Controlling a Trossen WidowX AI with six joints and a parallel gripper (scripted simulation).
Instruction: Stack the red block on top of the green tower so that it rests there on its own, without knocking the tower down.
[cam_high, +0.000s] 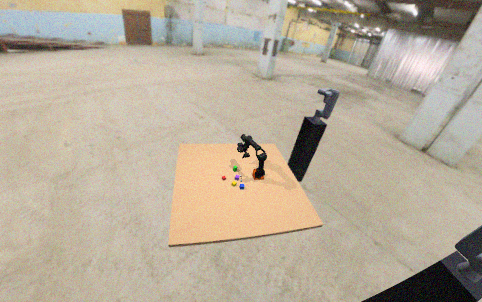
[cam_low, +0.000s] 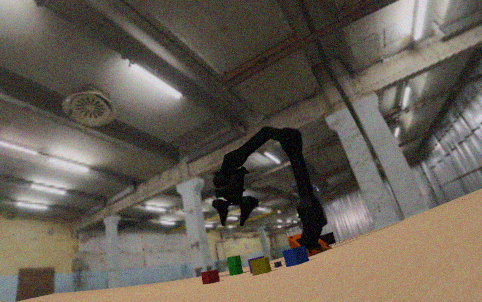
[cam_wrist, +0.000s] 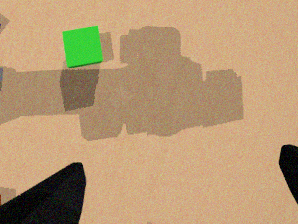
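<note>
Right now the red block is 19 cm ahead of my gripper tip, 17 cm to the left of it and 16 cm below it. Round my gripper tip: purple block: 18 cm to the left, 15 cm below, 6 cm ahead; then blue block: 31 cm to the left, 15 cm below, 3 cm ahead.
</note>
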